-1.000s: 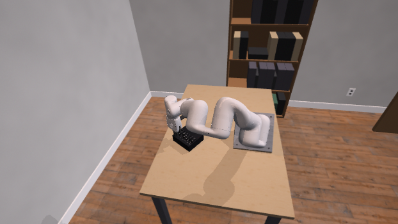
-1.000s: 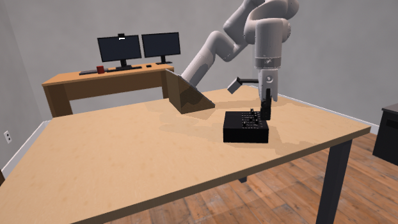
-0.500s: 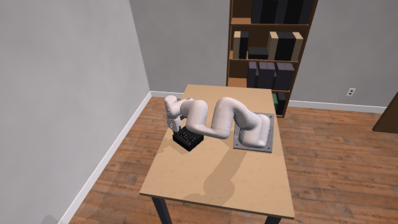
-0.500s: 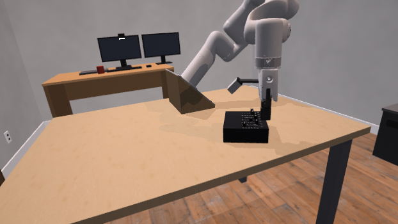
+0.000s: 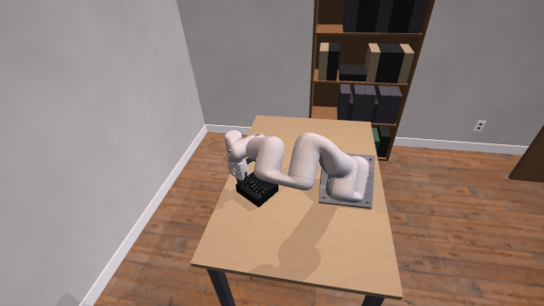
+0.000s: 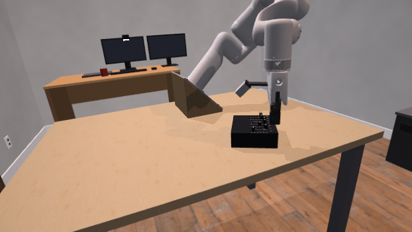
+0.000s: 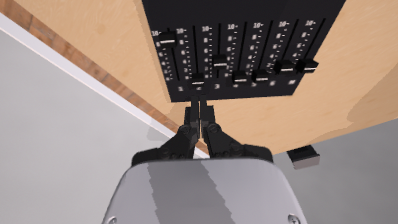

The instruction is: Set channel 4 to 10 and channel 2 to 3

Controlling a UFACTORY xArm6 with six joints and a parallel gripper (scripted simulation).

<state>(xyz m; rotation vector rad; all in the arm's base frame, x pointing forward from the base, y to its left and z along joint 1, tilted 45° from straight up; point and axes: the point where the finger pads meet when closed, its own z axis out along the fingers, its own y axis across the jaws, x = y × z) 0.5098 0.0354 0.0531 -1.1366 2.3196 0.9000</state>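
Now: the channel 2 cap 30 mm below my hand, 20 mm to the right of it and 20 mm behind it. The rest, counted from my hand: channel 3 cap (40 mm behind, 30 mm below, 20 mm to the right); channel 4 cap (50 mm behind, 30 mm below); channel 1 cap (70 mm to the right, 30 mm below, 20 mm behind).
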